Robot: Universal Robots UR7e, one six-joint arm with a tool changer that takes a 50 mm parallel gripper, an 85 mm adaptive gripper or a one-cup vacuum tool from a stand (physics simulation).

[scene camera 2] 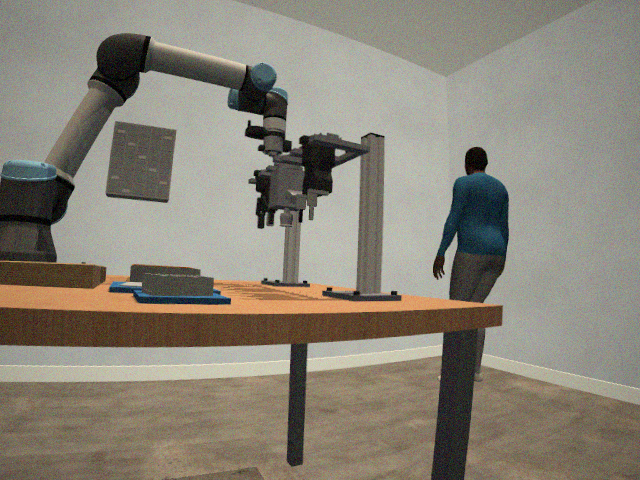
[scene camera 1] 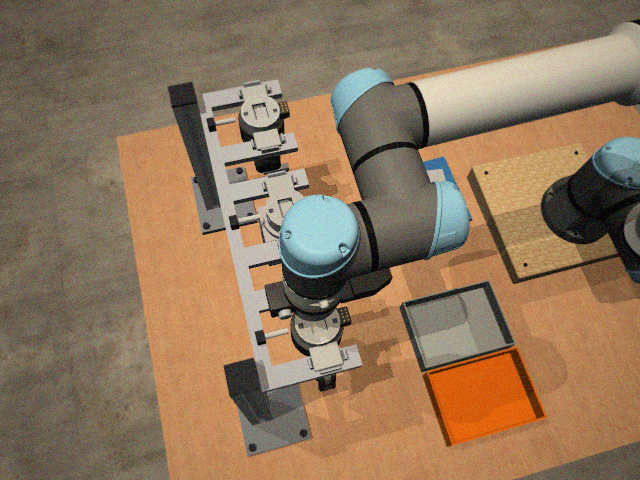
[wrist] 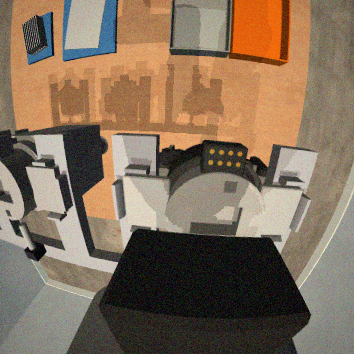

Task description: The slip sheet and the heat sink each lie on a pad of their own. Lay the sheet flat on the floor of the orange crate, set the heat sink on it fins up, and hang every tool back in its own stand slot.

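Pixels of known places: hand at its tool point: (scene camera 2: 272, 152); arm's base at its link origin: (scene camera 2: 21, 262) (scene camera 1: 575, 211).
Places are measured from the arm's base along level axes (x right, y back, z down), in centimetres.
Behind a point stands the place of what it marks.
The pale slip sheet (wrist: 89, 22) {z 2.5, x 16.0, y -31.1 cm} lies on its blue pad (wrist: 109, 30) {z 2.6, x 10.4, y -35.0 cm}. The heat sink (wrist: 34, 34) {z -0.2, x 33.1, y -29.8 cm} (scene camera 2: 177, 284) {z 0.9, x 37.9, y -28.1 cm} sits fins up on a smaller blue pad (wrist: 49, 37) {z 2.7, x 30.0, y -31.0 cm} (scene camera 2: 180, 299) {z 3.0, x 40.1, y -28.2 cm}. The orange crate (scene camera 1: 480, 397) {z 3.4, x -26.7, y -36.9 cm} (wrist: 255, 25) {z 3.4, x -26.3, y -37.0 cm} shows a bare floor. The arm's wrist flange (scene camera 1: 315, 304) {z -46.9, x -11.7, y -66.4 cm} (scene camera 2: 272, 145) {z -39.8, x -5.6, y -63.7 cm} carries no visible tool and is close above the tool (scene camera 1: 316, 328) {z -31.1, x -10.5, y -65.4 cm} (wrist: 215, 200) {z -32.3, x -10.0, y -63.7 cm} in the end slot beside the nearer post. That tool's finger opening cannot be made out. Two other tools (scene camera 1: 260, 113) {z -31.1, x 26.2, y -60.4 cm} (scene camera 1: 281, 206) {z -31.1, x 9.0, y -63.2 cm} hang in their slots; the arm partly hides the middle one.
The grey crate (scene camera 1: 457, 356) {z 3.3, x -18.0, y -37.4 cm} (wrist: 200, 51) {z 0.8, x -11.8, y -44.6 cm} adjoins the orange crate. The stand's rail (scene camera 1: 240, 279) {z -30.5, x 0.4, y -72.8 cm} and posts (scene camera 1: 195, 149) {z -19.8, x 31.1, y -71.9 cm} (scene camera 2: 371, 217) {z -14.3, x 34.0, y -69.8 cm} are close to the wrist. A wooden board (scene camera 1: 532, 186) {z -0.5, x 8.6, y -5.7 cm} lies near the arm base. A person (scene camera 2: 478, 217) stands beyond the table.
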